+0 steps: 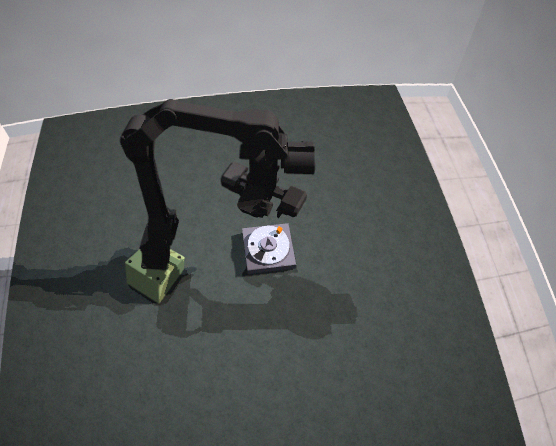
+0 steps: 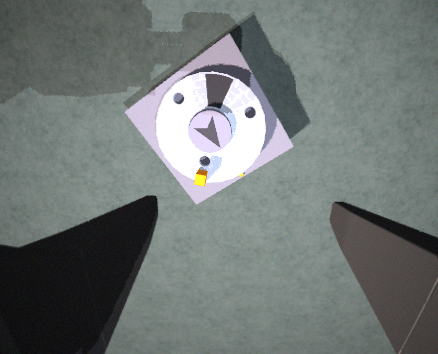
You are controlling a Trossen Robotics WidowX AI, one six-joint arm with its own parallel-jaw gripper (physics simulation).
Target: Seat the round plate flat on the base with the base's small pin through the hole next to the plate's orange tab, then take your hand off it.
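Frame: origin at the arm's base, x left, y back, z up, level; centimetres.
Seen in the pictures: gripper, fingertip midpoint: [image 2: 244, 208]; arm's base, link origin: [image 1: 154, 259].
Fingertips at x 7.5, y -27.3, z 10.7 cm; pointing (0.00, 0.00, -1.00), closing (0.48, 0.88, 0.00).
Offsets run from my fingertips to a thing's top centre. "pt": to the spot under its first point. Level surfaces: height alone.
The white round plate @[dx -2.0, dy -1.5, dz -11.4 cm] [image 1: 282, 250] [image 2: 167, 135] lies on the square grey base [image 1: 290, 261] [image 2: 280, 142], around a raised hub @[dx -1.9, dy -1.5, dz -12.7 cm] [image 1: 269, 243] [image 2: 201, 142] with a dark arrow. The orange tab @[dx +1.6, dy -4.3, dz -11.4 cm] [image 1: 279, 230] [image 2: 200, 178] is at the plate's edge, beside a dark hole @[pt dx +0.7, dy -3.6, dz -14.4 cm] [image 2: 204, 160]. A tiny yellow spot @[pt dx +4.0, dy -0.8, dz -14.2 cm] [image 2: 241, 175] shows at the plate's rim. I cannot tell whether the pin is in the tab's hole or whether the plate is fully flat. My gripper [image 1: 274, 213] [image 2: 244, 208] is open and empty, above the base and apart from the plate.
The arm's green mounting block [image 1: 145, 280] stands on the dark floor mat @[dz -16.8 cm] [image 1: 240, 390], left of the base. The arm reaches over from it, and its shadow falls on the mat near the base. Pale tiles [image 1: 475, 200] and grey walls border the mat.
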